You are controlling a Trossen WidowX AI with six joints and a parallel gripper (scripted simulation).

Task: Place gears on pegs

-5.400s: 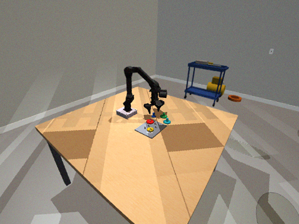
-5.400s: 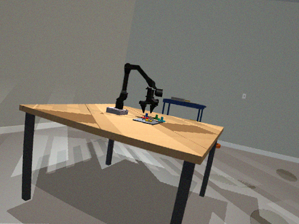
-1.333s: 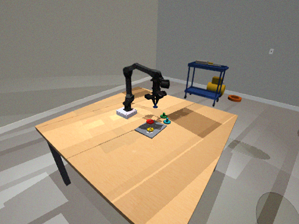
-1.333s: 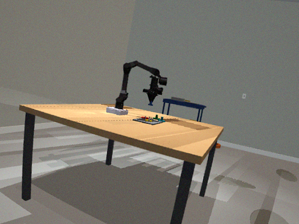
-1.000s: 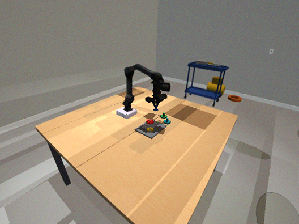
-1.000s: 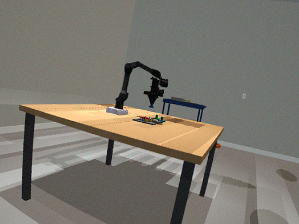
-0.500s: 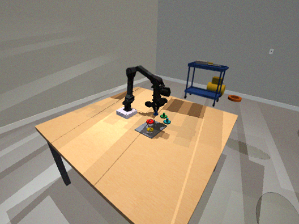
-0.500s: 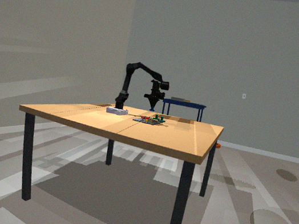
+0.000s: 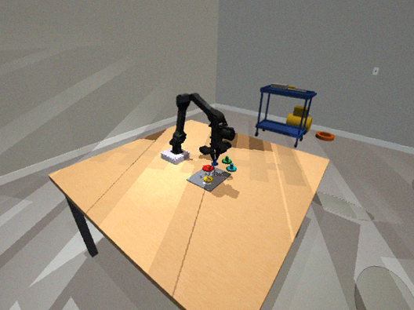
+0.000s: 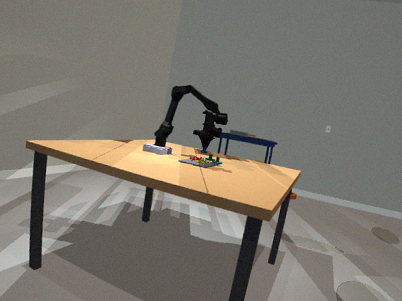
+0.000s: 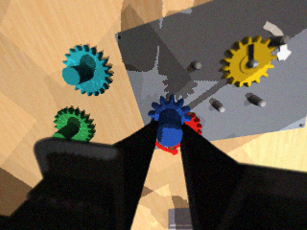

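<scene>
Right now my gripper tip is 1 cm above the blue gear. Round my gripper tip: yellow gear 4 cm ahead, 9 cm to the right, 7 cm below; then red gear 5 cm behind, 1 cm to the right, 7 cm below; then red arrow 8 cm behind, 1 cm to the left, 8 cm below.
</scene>
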